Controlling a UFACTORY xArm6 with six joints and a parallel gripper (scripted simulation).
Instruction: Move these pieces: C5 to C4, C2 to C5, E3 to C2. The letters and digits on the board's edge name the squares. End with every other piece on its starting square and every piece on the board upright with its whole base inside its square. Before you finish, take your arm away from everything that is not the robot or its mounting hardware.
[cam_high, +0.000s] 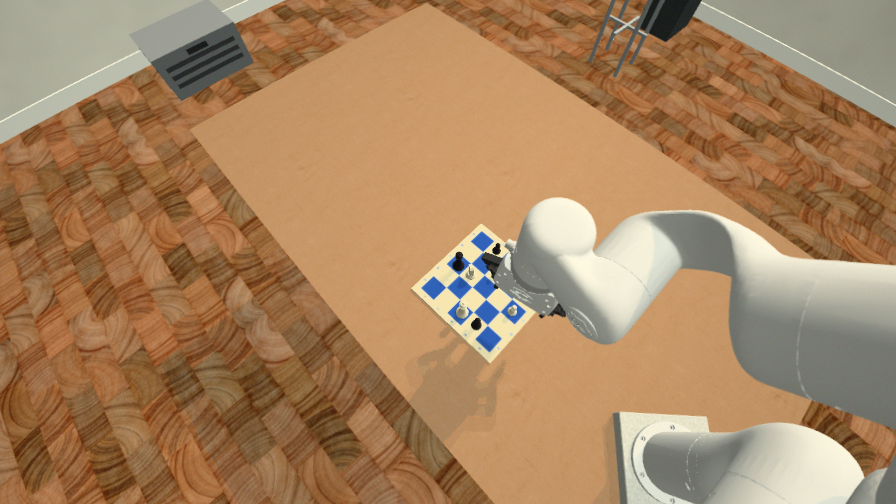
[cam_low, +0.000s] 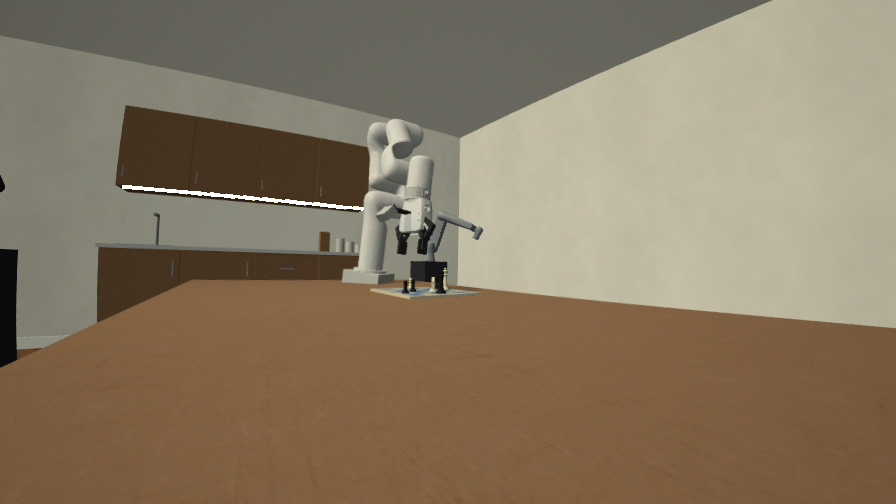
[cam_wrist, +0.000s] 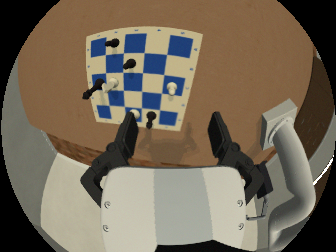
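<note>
Now: hand 100 mm above the white pawn. From my hand the other things lie so: blue-and-cream chessboard 70 mm ahead, 110 mm below; white chess piece 70 mm ahead, 70 mm to the left, 80 mm below; black pawn 40 mm ahead, 70 mm to the left, 90 mm below.
</note>
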